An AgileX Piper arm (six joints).
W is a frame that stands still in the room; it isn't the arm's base.
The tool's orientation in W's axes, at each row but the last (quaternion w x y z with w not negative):
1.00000, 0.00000, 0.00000, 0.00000
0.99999, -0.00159, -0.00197, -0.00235
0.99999, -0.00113, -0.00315, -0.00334
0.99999, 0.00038, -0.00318, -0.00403
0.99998, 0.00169, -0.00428, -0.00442
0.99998, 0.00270, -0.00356, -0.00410
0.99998, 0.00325, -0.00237, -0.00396
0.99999, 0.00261, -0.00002, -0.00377
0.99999, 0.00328, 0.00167, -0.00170
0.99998, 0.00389, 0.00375, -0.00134
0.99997, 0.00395, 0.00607, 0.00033
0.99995, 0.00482, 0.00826, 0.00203
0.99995, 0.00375, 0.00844, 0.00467
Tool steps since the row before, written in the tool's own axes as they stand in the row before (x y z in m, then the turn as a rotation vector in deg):
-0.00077, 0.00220, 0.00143, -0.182, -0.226, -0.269
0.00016, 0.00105, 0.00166, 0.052, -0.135, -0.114
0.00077, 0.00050, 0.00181, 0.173, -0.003, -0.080
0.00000, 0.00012, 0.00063, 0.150, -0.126, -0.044
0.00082, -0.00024, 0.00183, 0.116, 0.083, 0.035
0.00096, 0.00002, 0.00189, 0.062, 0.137, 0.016
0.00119, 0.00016, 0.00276, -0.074, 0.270, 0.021
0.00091, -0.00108, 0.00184, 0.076, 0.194, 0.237
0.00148, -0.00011, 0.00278, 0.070, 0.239, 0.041
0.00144, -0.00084, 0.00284, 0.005, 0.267, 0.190
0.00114, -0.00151, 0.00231, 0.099, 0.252, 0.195
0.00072, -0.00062, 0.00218, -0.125, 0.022, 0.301
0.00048, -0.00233, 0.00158, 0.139, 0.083, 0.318
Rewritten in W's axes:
-0.00077, 0.00220, 0.00143, -0.182, -0.226, -0.269
0.00016, 0.00105, 0.00166, 0.052, -0.136, -0.113
0.00076, 0.00050, 0.00181, 0.173, -0.004, -0.079
0.00000, 0.00012, 0.00063, 0.149, -0.127, -0.043
0.00080, -0.00025, 0.00184, 0.116, 0.082, 0.036
0.00095, 0.00000, 0.00190, 0.063, 0.136, 0.017
0.00118, 0.00013, 0.00277, -0.072, 0.270, 0.022
0.00090, -0.00110, 0.00183, 0.077, 0.192, 0.238
0.00149, -0.00013, 0.00277, 0.071, 0.238, 0.042
0.00146, -0.00087, 0.00282, 0.007, 0.265, 0.192
0.00117, -0.00153, 0.00228, 0.101, 0.251, 0.196
0.00076, -0.00064, 0.00216, -0.120, 0.019, 0.303
0.00053, -0.00234, 0.00155, 0.144, 0.082, 0.316

